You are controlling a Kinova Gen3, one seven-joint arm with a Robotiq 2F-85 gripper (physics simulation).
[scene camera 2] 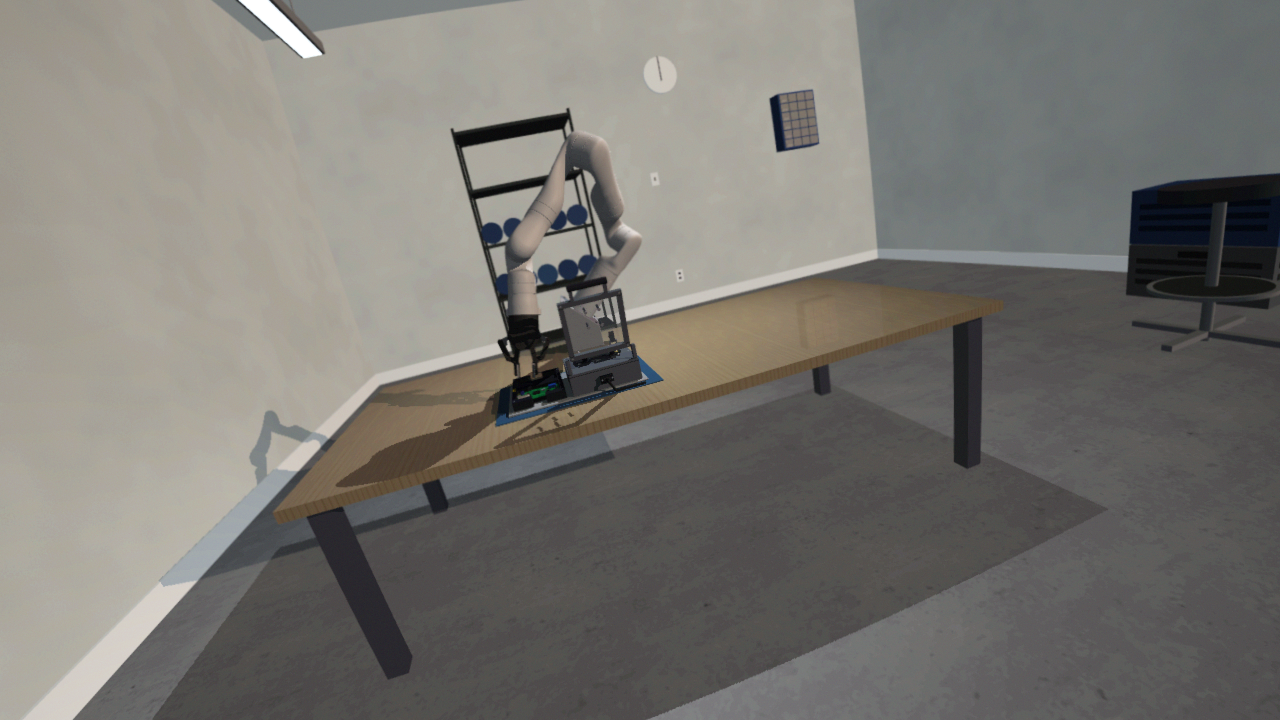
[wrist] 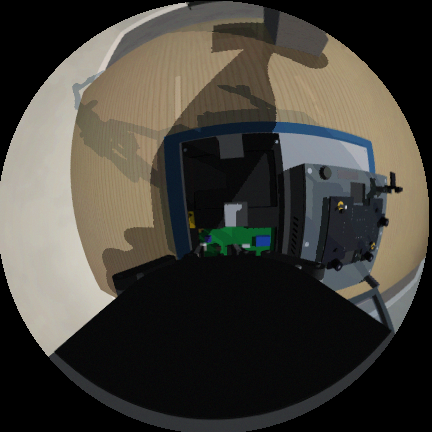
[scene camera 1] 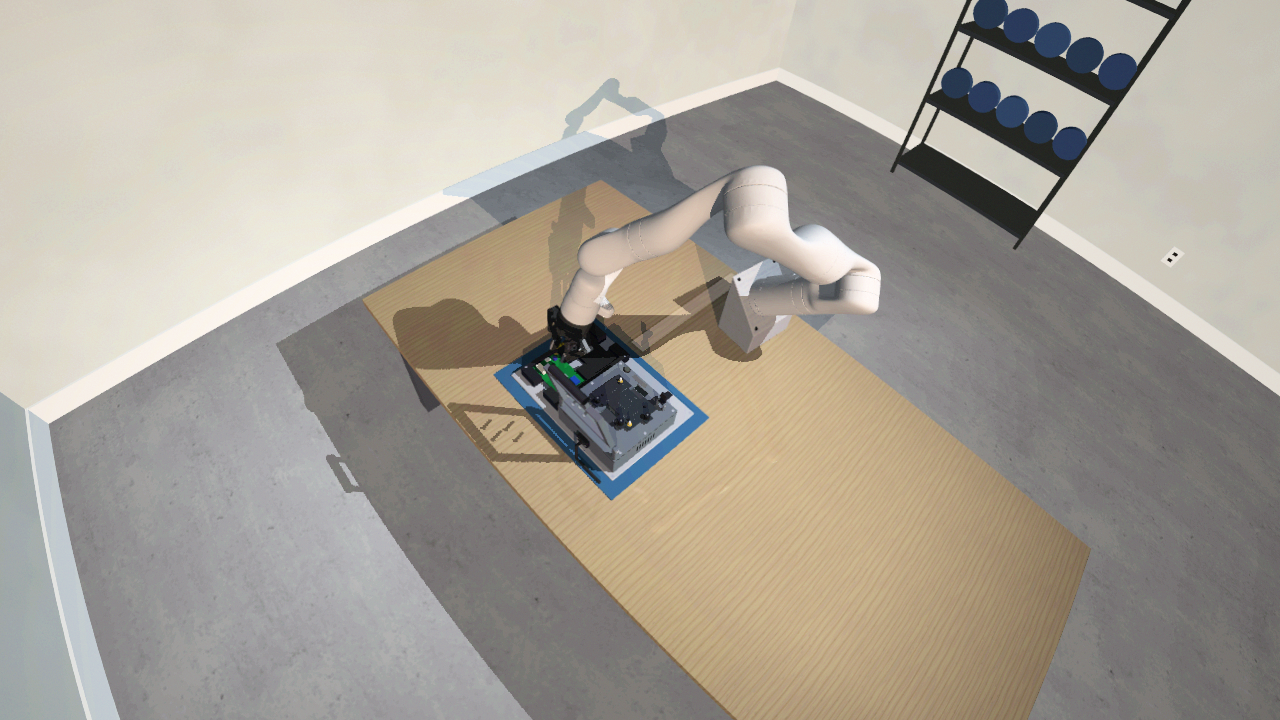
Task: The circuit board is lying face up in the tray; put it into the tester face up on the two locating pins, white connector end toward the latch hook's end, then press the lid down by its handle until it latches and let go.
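Frame: origin at the arm's base, x ahead, y left, z up, level; metres.
Seen in the pictures: gripper, fingertip midpoint: [scene camera 2: 526, 377] [wrist: 217, 252] [scene camera 1: 558, 354]; arm's base, origin of the base link: [scene camera 1: 762, 297].
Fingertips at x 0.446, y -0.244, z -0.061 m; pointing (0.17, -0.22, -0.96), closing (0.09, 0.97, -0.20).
Observation:
Offsets run from my fingertips to a thing's middle. "*": to the spot under its first point. Level surfaces: height alone.
The green circuit board @(0.018 m ahead, 0.018 m left, 0.037 m down) [scene camera 1: 562, 369] [scene camera 2: 536, 390] [wrist: 238, 239] lies face up in the black tray @(* 0.089 m back, 0.006 m right, 0.042 m down) [wrist: 209, 177], which sits on the left part of the blue mat @(0.058 m down) [scene camera 1: 617, 487] [wrist: 171, 193]. My gripper [scene camera 1: 573, 345] [scene camera 2: 526, 362] hangs just above the board, pointing down, fingers partly open with nothing between them. In the wrist view its body hides the fingertips and the near part of the board. The grey tester [scene camera 1: 626, 412] [scene camera 2: 599, 367] [wrist: 346, 217] stands beside the tray. Its lid @(0.114 m ahead, 0.183 m left, 0.105 m up) [scene camera 2: 586, 326] stands open, upright. The nest shows its brass pins, and a latch hook @(0.071 m back, 0.253 m left, 0.031 m up) [wrist: 388, 185] is at its far end.
The mat lies on a long wooden table @(0.060 m down) [scene camera 1: 805, 537] [scene camera 2: 805, 322]. The arm's grey base block [scene camera 1: 752, 313] stands behind the tester. A black shelf rack [scene camera 1: 966, 187] [scene camera 2: 510, 129] with blue discs stands by the wall behind the table.

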